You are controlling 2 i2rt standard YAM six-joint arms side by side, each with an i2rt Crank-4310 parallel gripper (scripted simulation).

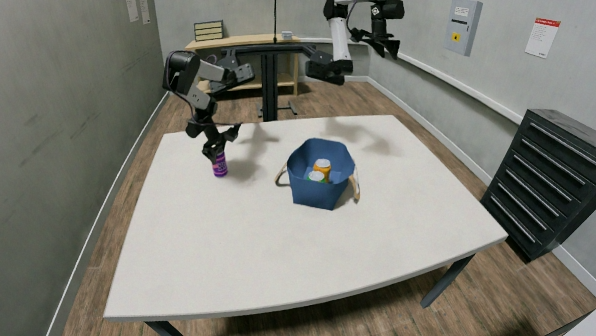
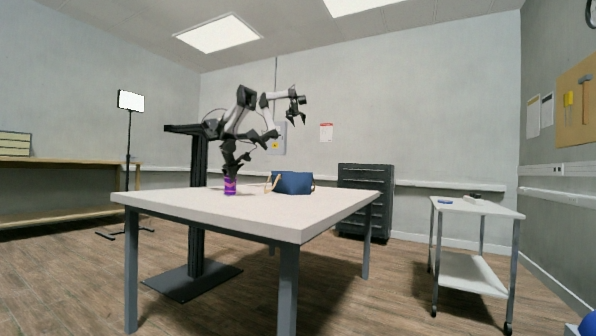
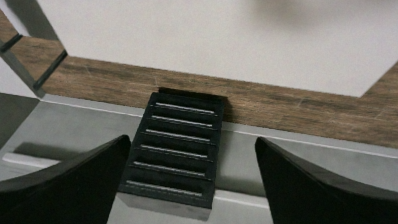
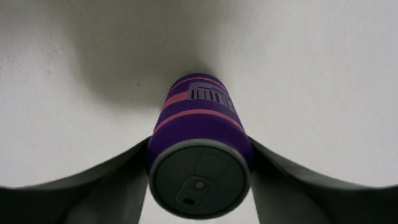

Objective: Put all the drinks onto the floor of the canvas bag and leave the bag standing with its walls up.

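In the robot's scene is a blue canvas bag (image 1: 290, 182), and the same spot on the bag (image 2: 288, 182) is visible as well.
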